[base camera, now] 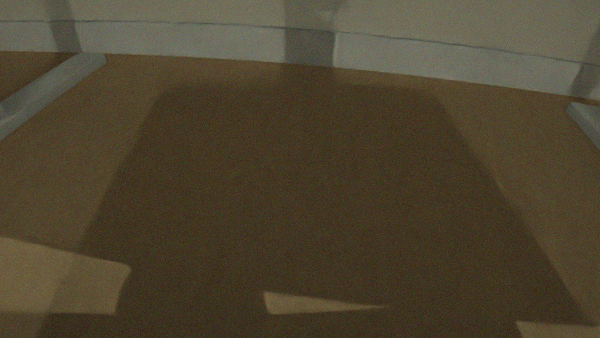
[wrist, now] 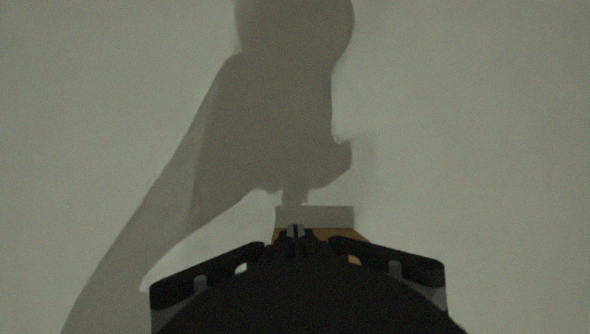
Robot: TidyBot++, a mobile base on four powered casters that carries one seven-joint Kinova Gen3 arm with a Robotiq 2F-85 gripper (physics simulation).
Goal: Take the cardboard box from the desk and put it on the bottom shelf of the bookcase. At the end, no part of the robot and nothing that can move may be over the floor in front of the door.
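Places are measured from the arm's base along level axes (x right, y up, z back), in centimetres.
Where they show: gripper, fingertip midpoint: [wrist: 296, 235].
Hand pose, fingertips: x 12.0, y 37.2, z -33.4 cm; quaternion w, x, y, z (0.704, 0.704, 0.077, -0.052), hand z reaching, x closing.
Note:
After its pixels a point has its place.
The cardboard box [wrist: 342, 233] @[y 34.7, x 17.0, z -33.3 cm] shows as a brown strip low in the wrist view, in front of a pale wall and partly hidden behind my gripper. My gripper [wrist: 296, 235] @[y 37.2, x 12.0, z -33.4 cm] is shut, with its two fingertips together and nothing between them. The fingertips overlap the left part of the box in the view; whether they touch it I cannot tell. The desk's top is hidden or out of view in the wrist view. The bookcase and the door do not show in either view.
In the base camera view a pale baseboard [base camera: 200, 41] @[y -35.3, x -18.6, z -94.7 cm] runs along the wall behind a brown floor [base camera: 300, 190] @[y -39.7, x 4.4, z -44.3 cm] with a broad shadow. A grey bar [base camera: 50, 92] @[y -37.7, x -48.3, z -73.1 cm] lies at the left and another grey bar [base camera: 587, 122] @[y -37.5, x 68.0, z -60.8 cm] at the right edge. The arm's shadow falls on the wall [wrist: 475, 125] @[y 32.3, x 33.5, z -47.6 cm].

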